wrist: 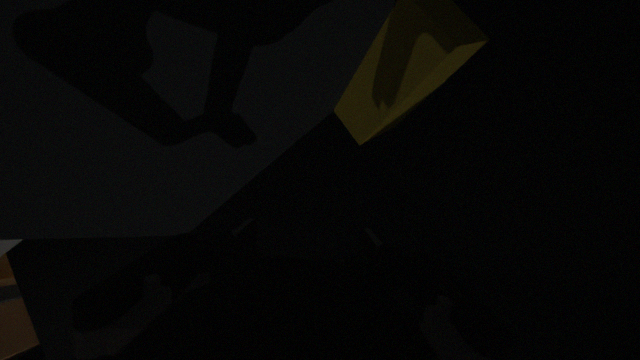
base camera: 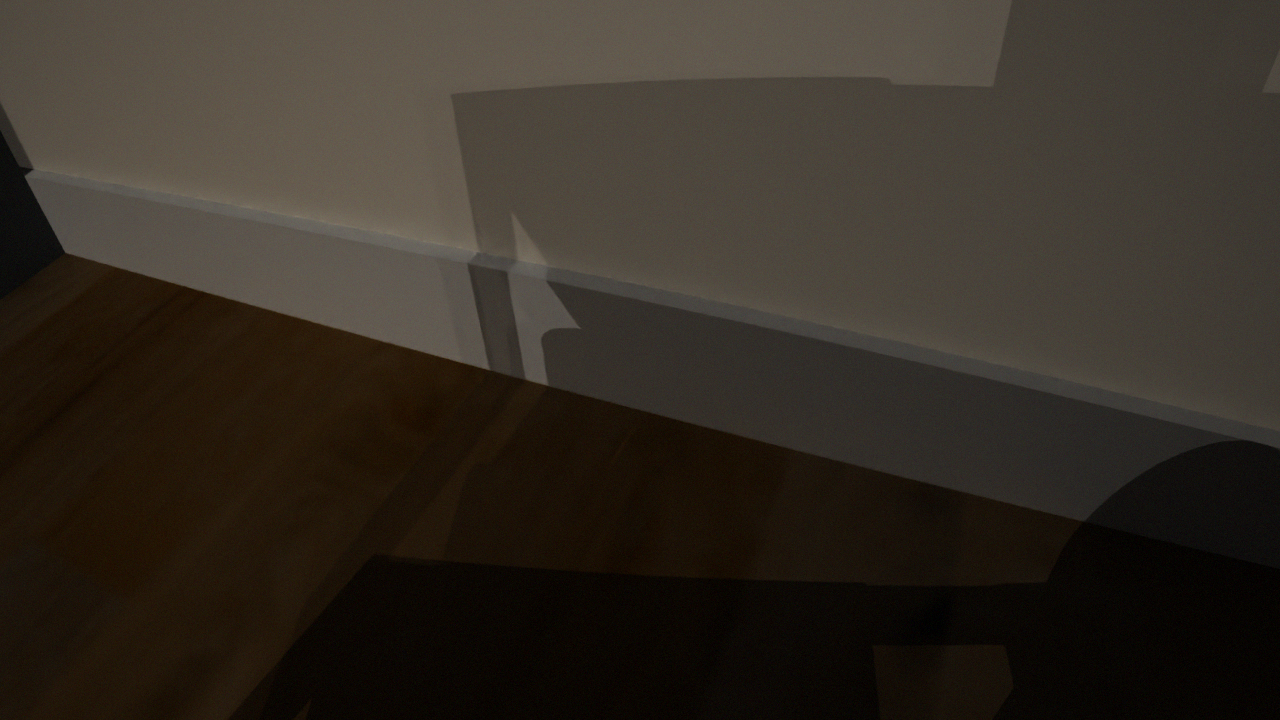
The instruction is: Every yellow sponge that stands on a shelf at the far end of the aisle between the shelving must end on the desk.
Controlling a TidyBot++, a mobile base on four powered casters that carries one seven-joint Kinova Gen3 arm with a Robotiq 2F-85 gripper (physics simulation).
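Frame: origin at the arm's base, x left, y ahead, z down, level; millimetres.
Seen in the pictures: gripper, fingertip midpoint: (wrist: pixel 308 234).
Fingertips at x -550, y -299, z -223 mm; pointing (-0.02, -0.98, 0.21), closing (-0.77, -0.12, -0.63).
Pixels of each thing's top centre, then the offset from my fingertips to it. "*": a spot on its surface instead. Level surfaces: height alone.
- yellow sponge at its top centre: (wrist: pixel 414 101) dy +5, dx -137, dz +41 mm
- dark grey shelf surface at its surface level: dz +86 mm
- wooden floor at its surface level: dz +619 mm
- brown box at a spot on its surface: (wrist: pixel 17 322) * dy -695, dx +1695, dz +418 mm
A yellow sponge (wrist: pixel 367 95) shows in the wrist view at the upper right, at the edge of a dark grey shelf surface (wrist: pixel 290 125), with a dark shadow across it. My gripper (wrist: pixel 308 234) is open, with its fingertips at the lower middle of the wrist view, apart from the sponge, which is above and to the right of them in the picture. Much of the wrist view is very dark. The desk does not show in either view.
In the base camera view a pale wall (base camera: pixel 268 116) with a white skirting board (base camera: pixel 268 259) runs close in front, above the wooden floor (base camera: pixel 223 429). A dark upright surface (base camera: pixel 22 223) stands at the left edge. A brown box (wrist: pixel 17 322) shows at the wrist view's lower left.
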